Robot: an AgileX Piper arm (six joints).
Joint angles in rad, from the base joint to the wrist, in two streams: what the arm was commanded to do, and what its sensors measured. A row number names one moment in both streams.
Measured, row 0: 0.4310, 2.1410, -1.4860, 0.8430, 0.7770, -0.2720
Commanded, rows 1 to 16: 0.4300, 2.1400, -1.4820, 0.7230, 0.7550, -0.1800; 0.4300, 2.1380, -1.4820, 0.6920, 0.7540, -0.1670; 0.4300, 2.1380, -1.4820, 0.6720, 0.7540, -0.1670; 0.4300, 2.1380, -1.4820, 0.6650, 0.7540, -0.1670; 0.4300, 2.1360, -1.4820, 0.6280, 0.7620, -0.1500; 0.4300, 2.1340, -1.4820, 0.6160, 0.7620, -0.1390; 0.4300, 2.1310, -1.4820, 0.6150, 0.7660, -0.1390; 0.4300, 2.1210, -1.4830, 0.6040, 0.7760, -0.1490; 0.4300, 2.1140, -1.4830, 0.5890, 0.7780, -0.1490; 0.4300, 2.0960, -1.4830, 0.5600, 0.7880, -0.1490; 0.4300, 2.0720, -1.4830, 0.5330, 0.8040, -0.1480; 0.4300, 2.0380, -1.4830, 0.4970, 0.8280, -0.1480; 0.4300, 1.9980, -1.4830, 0.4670, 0.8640, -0.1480; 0.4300, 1.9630, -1.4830, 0.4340, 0.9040, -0.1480; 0.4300, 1.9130, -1.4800, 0.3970, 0.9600, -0.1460; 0.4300, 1.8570, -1.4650, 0.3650, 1.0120, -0.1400
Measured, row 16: 0.4310, 1.9300, -1.4830, 0.4160, 0.9320, -0.1490
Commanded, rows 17 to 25: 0.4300, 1.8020, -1.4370, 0.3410, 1.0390, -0.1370; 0.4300, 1.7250, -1.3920, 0.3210, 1.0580, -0.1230; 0.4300, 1.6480, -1.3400, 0.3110, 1.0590, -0.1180; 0.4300, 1.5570, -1.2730, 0.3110, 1.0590, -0.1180; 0.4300, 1.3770, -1.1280, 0.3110, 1.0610, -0.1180; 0.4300, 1.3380, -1.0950, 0.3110, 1.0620, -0.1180; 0.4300, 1.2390, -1.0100, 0.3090, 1.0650, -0.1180; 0.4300, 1.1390, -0.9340, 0.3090, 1.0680, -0.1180; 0.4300, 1.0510, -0.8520, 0.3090, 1.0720, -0.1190
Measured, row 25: 0.4310, 1.1570, -0.9480, 0.3190, 1.0570, -0.1250
